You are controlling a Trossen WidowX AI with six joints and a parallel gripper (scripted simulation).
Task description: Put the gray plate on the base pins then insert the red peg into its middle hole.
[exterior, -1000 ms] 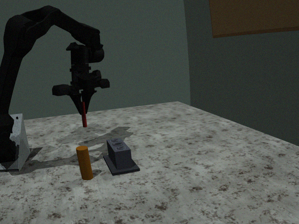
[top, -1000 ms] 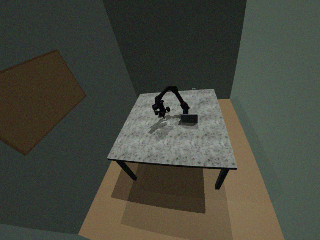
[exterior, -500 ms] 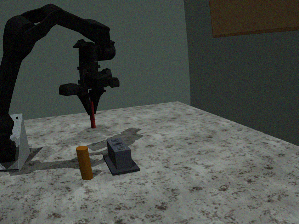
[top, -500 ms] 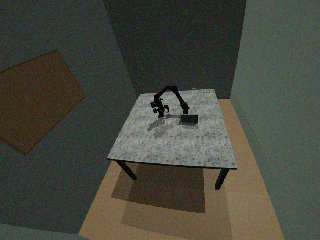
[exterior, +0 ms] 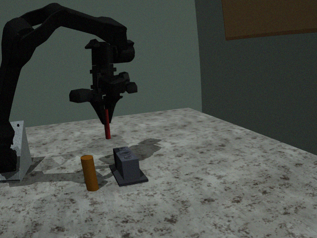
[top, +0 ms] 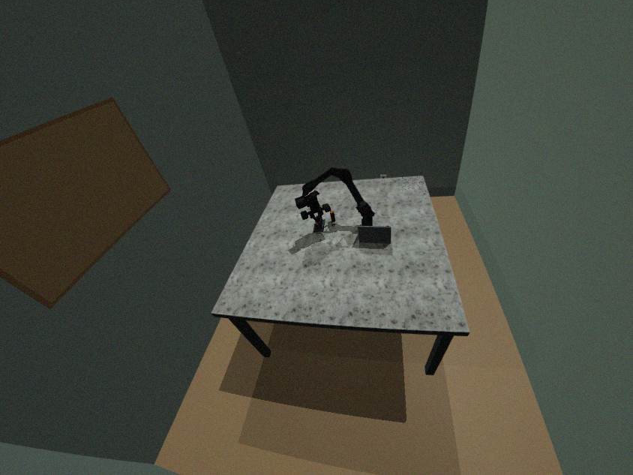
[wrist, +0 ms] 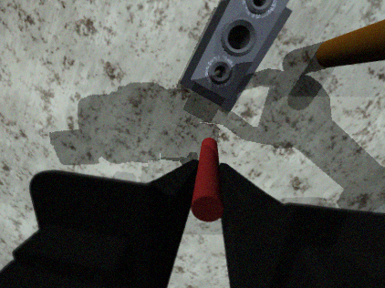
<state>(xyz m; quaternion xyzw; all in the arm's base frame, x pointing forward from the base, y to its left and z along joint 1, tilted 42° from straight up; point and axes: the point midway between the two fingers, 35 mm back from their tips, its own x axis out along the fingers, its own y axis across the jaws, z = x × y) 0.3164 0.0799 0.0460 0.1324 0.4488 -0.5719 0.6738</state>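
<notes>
Now: gripper tip 3 cm short of the gray plate, 9 cm to the left of it and 7 cm above it. Round my gripper tip: orange cylinder 7 cm behind, 14 cm to the right, 8 cm below; red peg right at my gripper tip.
</notes>
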